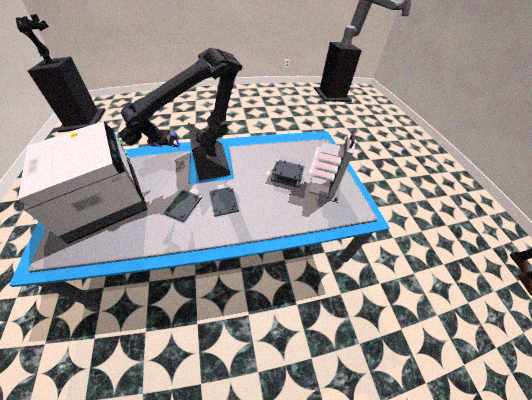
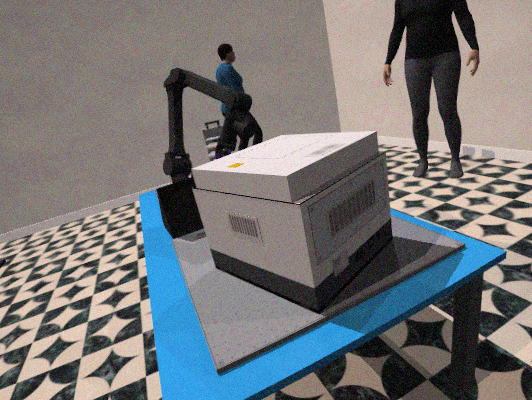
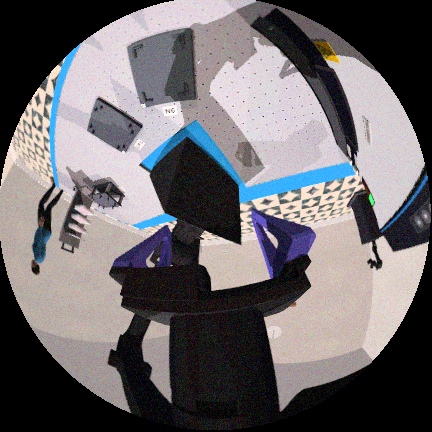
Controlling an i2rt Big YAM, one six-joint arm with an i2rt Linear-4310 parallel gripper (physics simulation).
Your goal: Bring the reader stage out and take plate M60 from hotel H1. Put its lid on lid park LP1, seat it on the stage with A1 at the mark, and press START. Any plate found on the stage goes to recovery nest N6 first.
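Places are measured from the arm's base along level axes (x left, y back, z up), in millimetres.
Pixels of known places: gripper, fingertip midpoint: [image 1: 171, 146] [image 3: 208, 221]; arm's base, origin of the base link: [image 1: 204, 142] [image 2: 186, 193] [image 3: 197, 213].
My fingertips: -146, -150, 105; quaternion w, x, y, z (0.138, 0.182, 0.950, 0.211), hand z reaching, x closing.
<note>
For each thing: its top centre in the pictures, then the offset to it from my fingertips, as dx, dy, dz. "pt": a spot on its surface instead.
- white reader, middle of its top: [image 2: 281, 149] [image 1: 67, 153] -419, -78, +82
- Nest N6, middle of its top: [image 3: 158, 68] [image 1: 182, 203] +13, -175, -222
- similar dark pad, surface spot: [image 3: 114, 125] [image 1: 220, 199] pt +202, -168, -230
The white reader [image 1: 70, 162] [image 2: 255, 215] [image 3: 395, 110] stands at one end of the table; its stage does not show outside it, and any plate inside is hidden. My gripper [image 1: 172, 140] [image 3: 208, 221] is open and empty, above the table's back edge between the reader and the arm's base. Nest N6 [image 1: 183, 205] [image 3: 162, 67] is a dark flat plate with corner brackets, with nothing on it. A similar dark pad [image 1: 224, 201] [image 3: 114, 125] beside it has a small label, too blurred to read surely. The hotel [image 1: 341, 172] [image 3: 84, 199] holds several pale and pink plates; M60 cannot be told apart.
A raised dark stand [image 1: 287, 172] [image 3: 107, 192] is between the pads and the hotel. The arm's black base [image 1: 211, 162] [image 3: 197, 190] stands at the table's back edge. A green light [image 3: 371, 199] shows at the reader's front edge. A person in black [image 2: 432, 75] stands beyond the table.
</note>
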